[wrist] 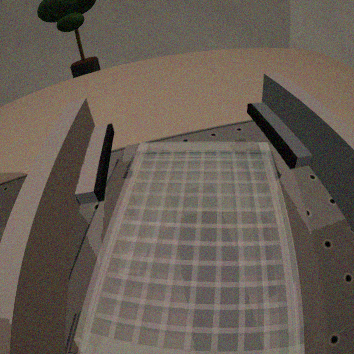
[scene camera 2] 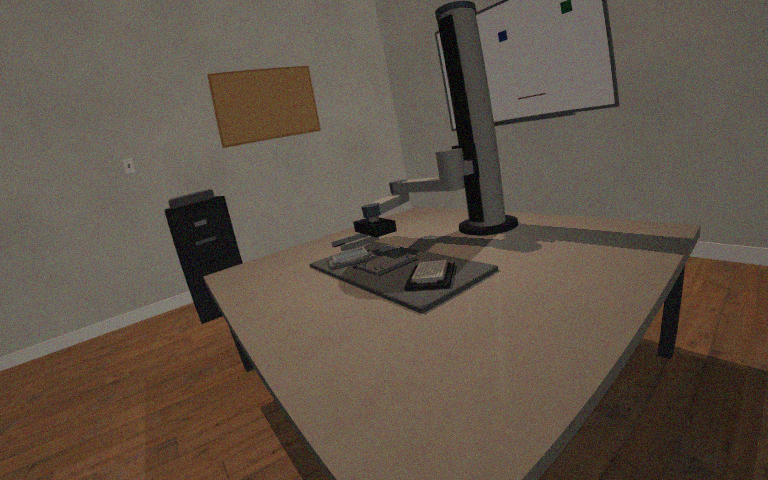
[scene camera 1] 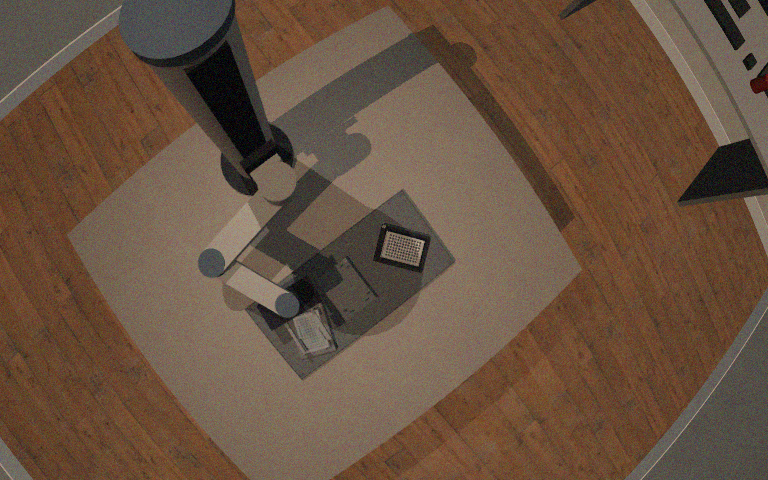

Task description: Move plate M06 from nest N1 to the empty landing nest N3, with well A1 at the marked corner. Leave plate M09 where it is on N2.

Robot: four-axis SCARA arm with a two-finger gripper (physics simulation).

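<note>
A clear plate with a grid of wells (scene camera 1: pixel 312 331) (scene camera 2: pixel 348 258) (wrist: pixel 200 240), apparently M06, lies at the left nest; how it is seated is unclear. My gripper (scene camera 2: pixel 353 242) (wrist: pixel 179 99) is above it, shut to a narrow gap with nothing between the fingers. The fingers stand over the plate's two sides in the wrist view; the arm partly hides them in scene camera 1. The middle nest (scene camera 1: pixel 353 288) (scene camera 2: pixel 385 263), apparently N3, is grey and bears no plate. A white plate (scene camera 1: pixel 403 249) (scene camera 2: pixel 430 271), apparently M09, sits in the black right nest (scene camera 1: pixel 425 250). Labels and well A1 are not legible.
The nests stand on a dark grey baseboard (scene camera 1: pixel 433 260) (scene camera 2: pixel 475 271) on the beige table (scene camera 1: pixel 481 339) (scene camera 2: pixel 481 367). The arm's tall column (scene camera 1: pixel 254 113) (scene camera 2: pixel 487 113) rises behind the board. A plant (wrist: pixel 70 21) and a dark cabinet (scene camera 2: pixel 209 254) stand beyond the table.
</note>
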